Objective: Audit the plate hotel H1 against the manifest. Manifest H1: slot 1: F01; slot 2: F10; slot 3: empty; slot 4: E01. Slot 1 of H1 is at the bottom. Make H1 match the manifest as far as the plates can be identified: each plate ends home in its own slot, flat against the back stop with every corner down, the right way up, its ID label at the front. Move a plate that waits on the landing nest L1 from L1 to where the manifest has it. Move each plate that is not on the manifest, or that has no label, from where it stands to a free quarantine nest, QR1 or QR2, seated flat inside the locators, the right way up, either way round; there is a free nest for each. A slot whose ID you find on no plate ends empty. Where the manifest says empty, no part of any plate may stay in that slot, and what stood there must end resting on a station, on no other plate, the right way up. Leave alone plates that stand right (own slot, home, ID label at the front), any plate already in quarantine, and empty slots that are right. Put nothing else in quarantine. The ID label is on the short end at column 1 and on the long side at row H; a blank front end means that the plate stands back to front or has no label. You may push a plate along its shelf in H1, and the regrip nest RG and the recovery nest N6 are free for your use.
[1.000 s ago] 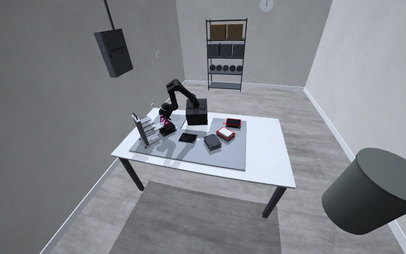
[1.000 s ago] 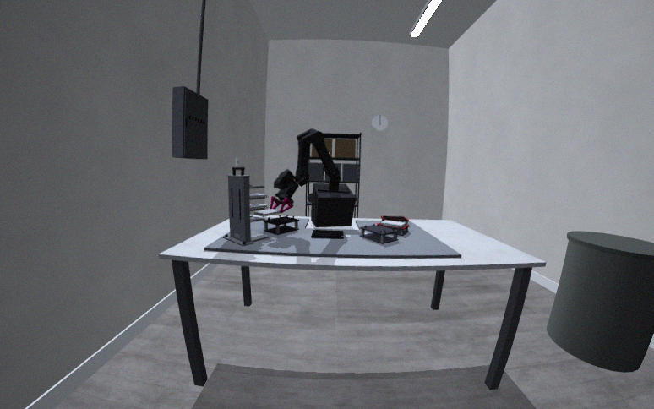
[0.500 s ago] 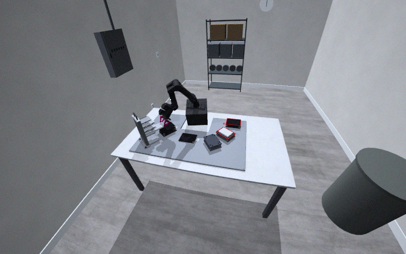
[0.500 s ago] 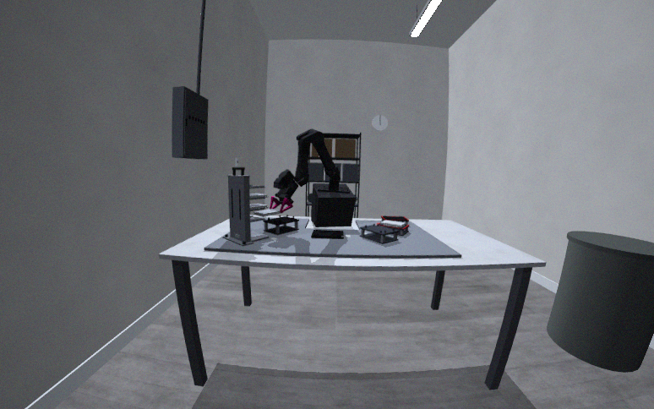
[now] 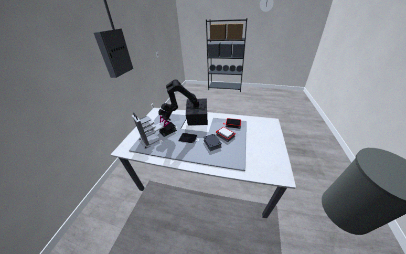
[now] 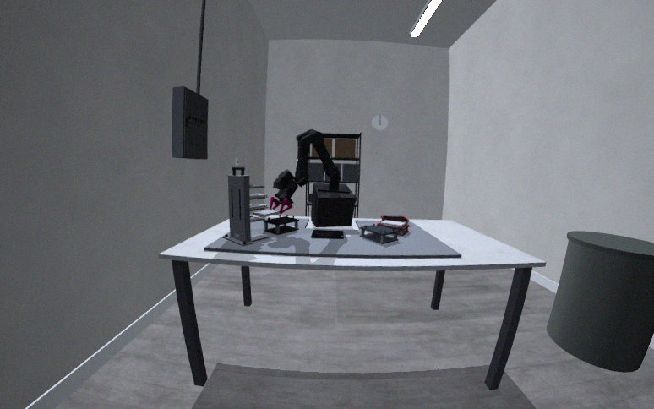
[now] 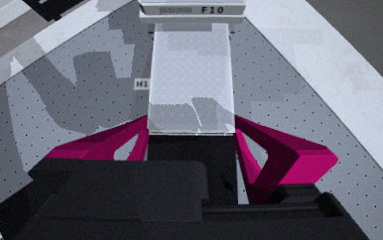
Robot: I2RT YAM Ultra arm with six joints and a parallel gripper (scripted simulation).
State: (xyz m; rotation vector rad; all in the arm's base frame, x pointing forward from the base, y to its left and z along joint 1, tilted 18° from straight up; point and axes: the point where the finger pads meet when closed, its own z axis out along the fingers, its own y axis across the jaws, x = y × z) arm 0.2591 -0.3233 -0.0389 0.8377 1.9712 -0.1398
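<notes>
Now: hand 60 mm above the black regrip nest, 30 mm to the right of it and 30 mm past it. The rest, counted from my hand: H1 tag (140 mm ahead, 120 mm below, 10 mm to the left).
</notes>
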